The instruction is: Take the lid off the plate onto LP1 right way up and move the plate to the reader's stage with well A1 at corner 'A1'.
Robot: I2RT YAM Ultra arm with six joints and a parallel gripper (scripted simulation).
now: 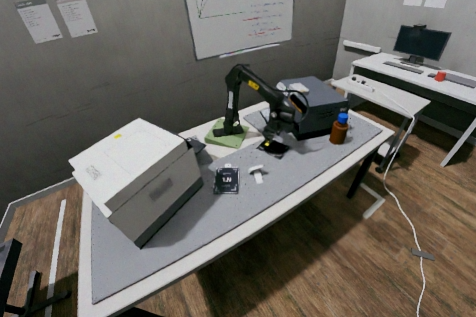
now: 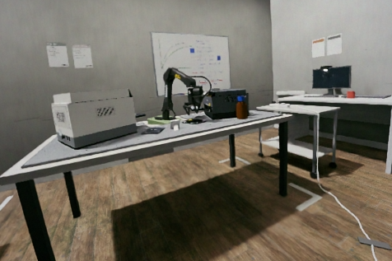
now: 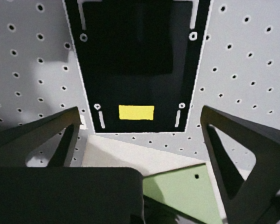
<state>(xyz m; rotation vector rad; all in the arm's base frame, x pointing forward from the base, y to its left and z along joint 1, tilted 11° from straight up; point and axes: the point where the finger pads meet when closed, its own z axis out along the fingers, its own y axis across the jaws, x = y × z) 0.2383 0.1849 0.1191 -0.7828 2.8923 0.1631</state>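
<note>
The black lid lies 6 cm below my hand. The rest, counted from my hand: plate: 21 cm behind, 9 cm to the left, 2 cm above; then brown capped bottle: 39 cm to the left, 10 cm ahead, 4 cm above.
</note>
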